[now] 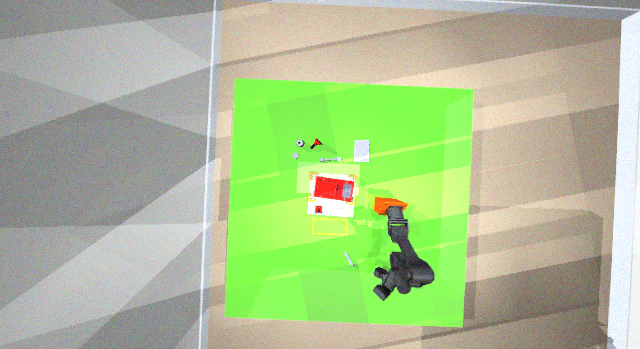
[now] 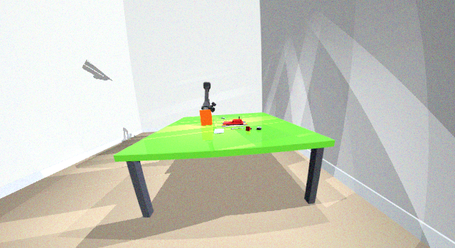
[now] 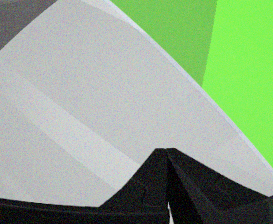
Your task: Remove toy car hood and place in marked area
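My gripper tip is 51 cm to the left of the red hood, 28 cm short of it and 8 cm above it. The rest, counted from my gripper tip: pale rectangular plate: 72 cm to the right, 11 cm below, 10 cm ahead; white rod: 67 cm to the right, 27 cm ahead, 11 cm below; small white piece: 68 cm to the right, 46 cm ahead, 12 cm below.
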